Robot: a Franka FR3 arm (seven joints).
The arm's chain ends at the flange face. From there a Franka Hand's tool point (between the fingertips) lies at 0.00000 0.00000 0.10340 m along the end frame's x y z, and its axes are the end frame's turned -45 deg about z.
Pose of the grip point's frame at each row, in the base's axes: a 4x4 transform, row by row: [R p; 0 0 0 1], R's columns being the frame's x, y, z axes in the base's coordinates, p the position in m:
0.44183, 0.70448, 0.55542, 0.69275; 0.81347, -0.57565, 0.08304, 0.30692; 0.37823, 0.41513, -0.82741, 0.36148; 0, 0, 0, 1
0.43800, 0.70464, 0.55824, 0.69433; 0.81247, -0.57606, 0.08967, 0.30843; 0.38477, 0.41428, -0.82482, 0.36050; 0, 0, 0, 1
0.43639, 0.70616, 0.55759, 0.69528; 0.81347, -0.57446, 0.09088, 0.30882; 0.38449, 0.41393, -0.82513, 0.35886; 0, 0, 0, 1
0.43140, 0.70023, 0.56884, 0.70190; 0.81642, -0.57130, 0.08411, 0.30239; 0.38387, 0.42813, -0.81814, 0.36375; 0, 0, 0, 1
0.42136, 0.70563, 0.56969, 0.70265; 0.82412, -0.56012, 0.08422, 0.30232; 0.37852, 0.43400, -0.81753, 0.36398; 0, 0, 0, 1
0.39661, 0.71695, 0.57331, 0.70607; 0.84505, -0.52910, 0.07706, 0.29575; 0.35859, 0.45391, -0.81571, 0.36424; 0, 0, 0, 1
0.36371, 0.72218, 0.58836, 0.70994; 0.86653, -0.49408, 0.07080, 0.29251; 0.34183, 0.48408, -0.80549, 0.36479; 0, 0, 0, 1
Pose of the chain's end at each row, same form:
0.81056, 0.18572, 0.55542, 0.63532; 0.16816, -0.98226, 0.08304, 0.29833; 0.56099, 0.02609, -0.82741, 0.44703; 0, 0, 0, 1
0.80797, 0.18854, 0.55824, 0.63661; 0.16717, -0.98184, 0.08967, 0.29916; 0.56501, 0.02087, -0.82482, 0.44579; 0, 0, 0, 1
0.80790, 0.19076, 0.55759, 0.63763; 0.16901, -0.98141, 0.09088, 0.29942; 0.56457, 0.02082, -0.82513, 0.44418; 0, 0, 0, 1
0.80018, 0.19009, 0.56884, 0.64308; 0.17333, -0.98127, 0.08411, 0.29369; 0.57417, 0.03130, -0.81814, 0.44835; 0, 0, 0, 1
0.79690, 0.20101, 0.56969, 0.64374; 0.18668, -0.97881, 0.08422, 0.29361; 0.57454, 0.03923, -0.81753, 0.44851; 0, 0, 0, 1
0.78741, 0.22651, 0.57331, 0.64679; 0.22341, -0.97167, 0.07706, 0.28778; 0.57452, 0.06740, -0.81571, 0.44858; 0, 0, 0, 1
0.76784, 0.25348, 0.58836, 0.64910; 0.26336, -0.96210, 0.07080, 0.28519; 0.58401, 0.10059, -0.80549, 0.44808; 0, 0, 0, 1

